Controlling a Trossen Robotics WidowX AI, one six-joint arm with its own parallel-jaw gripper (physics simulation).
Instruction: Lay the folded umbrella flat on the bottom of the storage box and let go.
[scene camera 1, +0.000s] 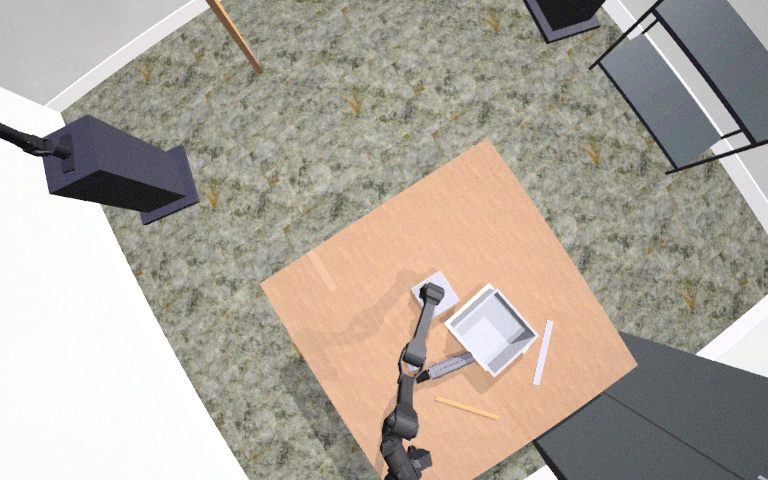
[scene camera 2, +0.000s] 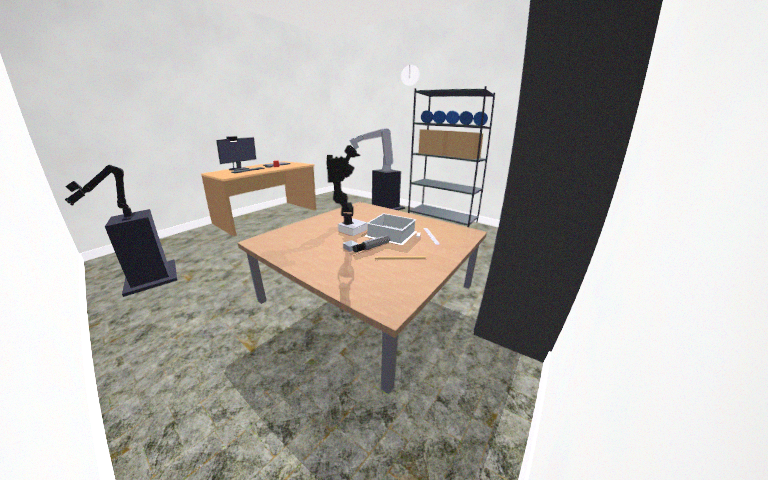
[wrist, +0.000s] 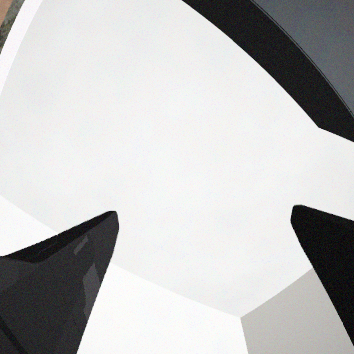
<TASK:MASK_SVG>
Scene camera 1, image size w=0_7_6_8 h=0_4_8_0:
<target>white storage box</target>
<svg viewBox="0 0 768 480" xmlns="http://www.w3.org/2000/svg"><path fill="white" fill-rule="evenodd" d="M488 288L449 324L458 337L495 377L536 340L539 335L498 289Z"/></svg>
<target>folded umbrella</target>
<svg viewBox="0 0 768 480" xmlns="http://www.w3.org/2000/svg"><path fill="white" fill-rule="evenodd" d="M471 351L467 351L442 362L432 364L428 367L428 371L424 370L415 379L416 384L429 380L430 377L433 380L473 363L475 361Z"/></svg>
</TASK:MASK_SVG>
